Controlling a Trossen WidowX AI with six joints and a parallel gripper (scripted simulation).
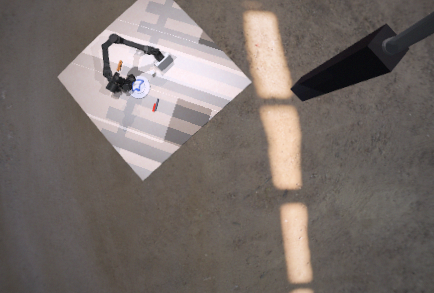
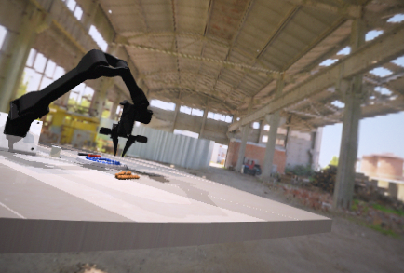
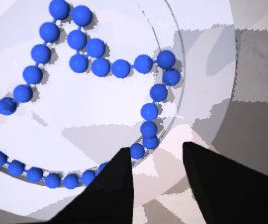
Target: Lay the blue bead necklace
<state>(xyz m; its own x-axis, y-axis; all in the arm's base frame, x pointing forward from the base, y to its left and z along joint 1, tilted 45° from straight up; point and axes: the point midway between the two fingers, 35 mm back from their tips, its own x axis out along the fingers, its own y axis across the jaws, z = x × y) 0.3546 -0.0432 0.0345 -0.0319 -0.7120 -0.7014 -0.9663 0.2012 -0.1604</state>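
Now: the round white bead board 40 mm behind my gripper tip, 40 mm to the left of it and 30 mm below it. The rest, counted from my gripper tip: small white block: 220 mm behind, 60 mm to the left, 30 mm below; then red pen-like object: 20 mm behind, 280 mm to the left, 40 mm below.
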